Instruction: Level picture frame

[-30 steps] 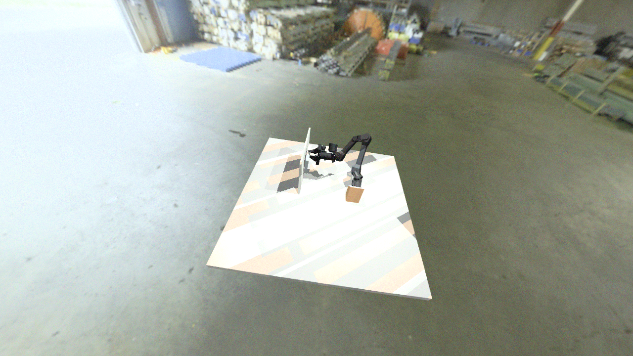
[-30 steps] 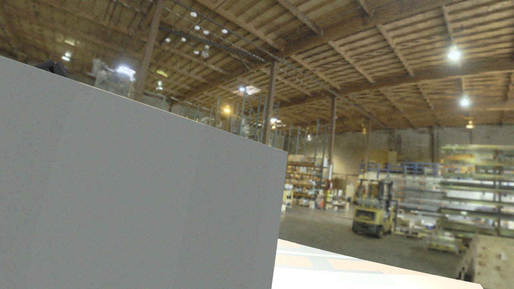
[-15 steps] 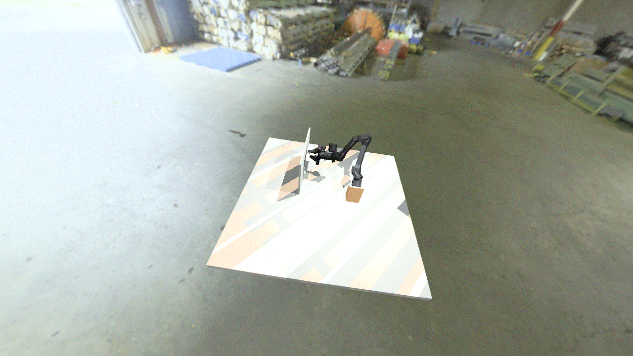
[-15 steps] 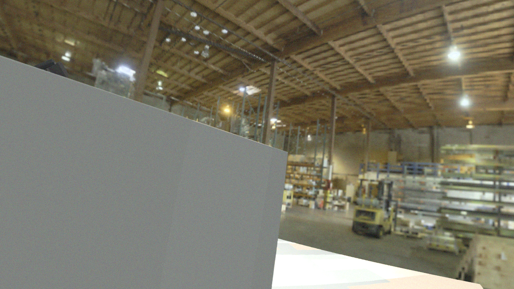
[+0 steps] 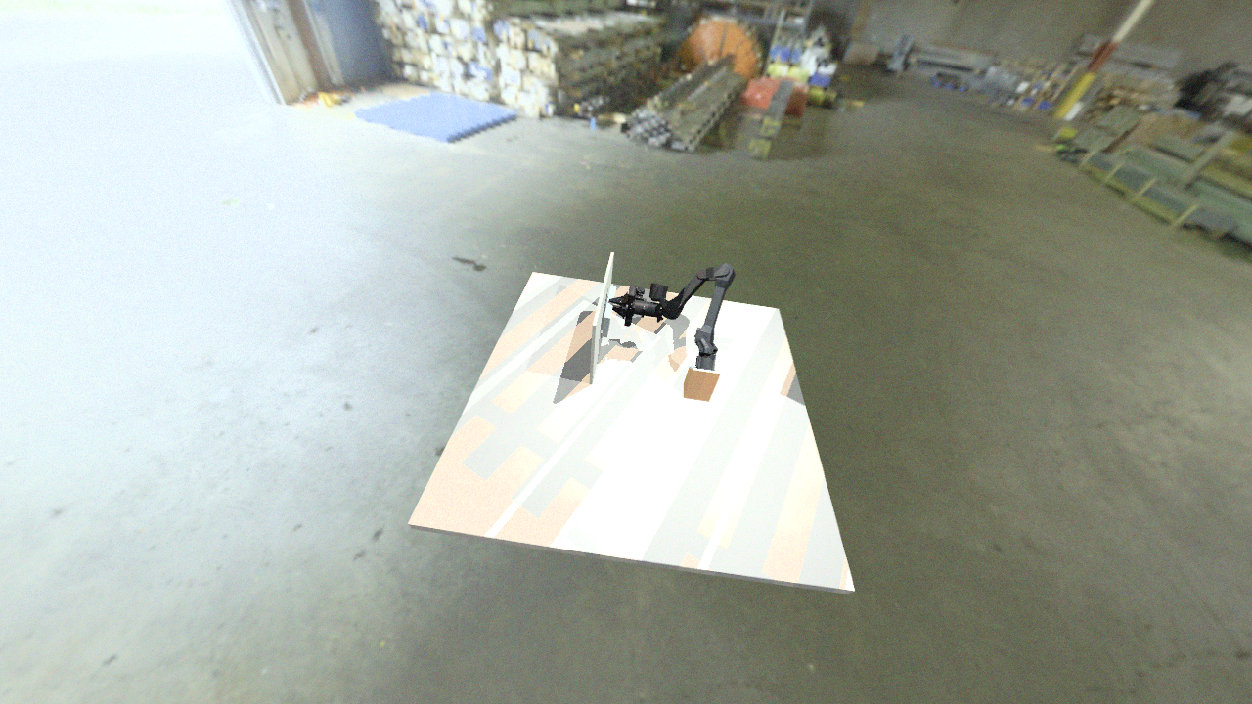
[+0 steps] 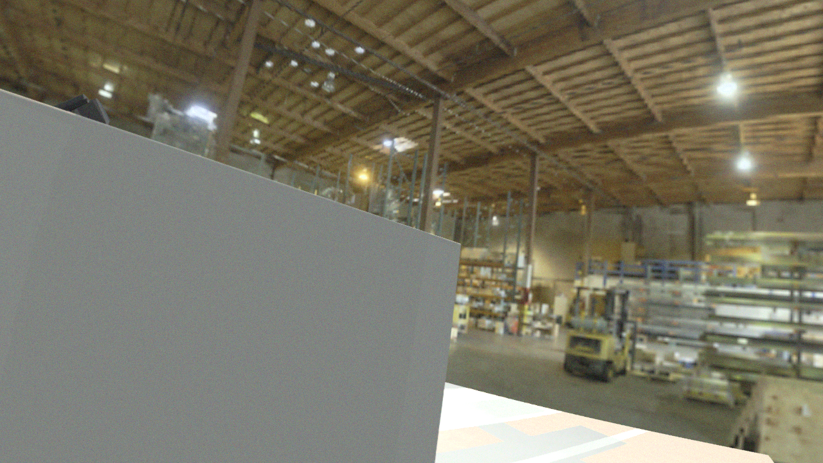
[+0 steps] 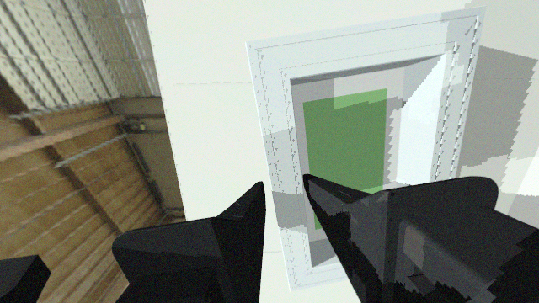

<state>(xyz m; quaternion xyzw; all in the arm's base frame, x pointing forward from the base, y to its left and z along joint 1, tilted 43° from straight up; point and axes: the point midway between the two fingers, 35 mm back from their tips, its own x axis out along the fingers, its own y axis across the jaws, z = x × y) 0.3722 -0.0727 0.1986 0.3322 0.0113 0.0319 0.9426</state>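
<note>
My gripper tip is now 50 mm above the picture frame, 10 mm to the left of it and 10 mm short of it. Also, from my gripper tip: wall panel (70 mm below, 20 mm ahead, 10 mm to the left).
</note>
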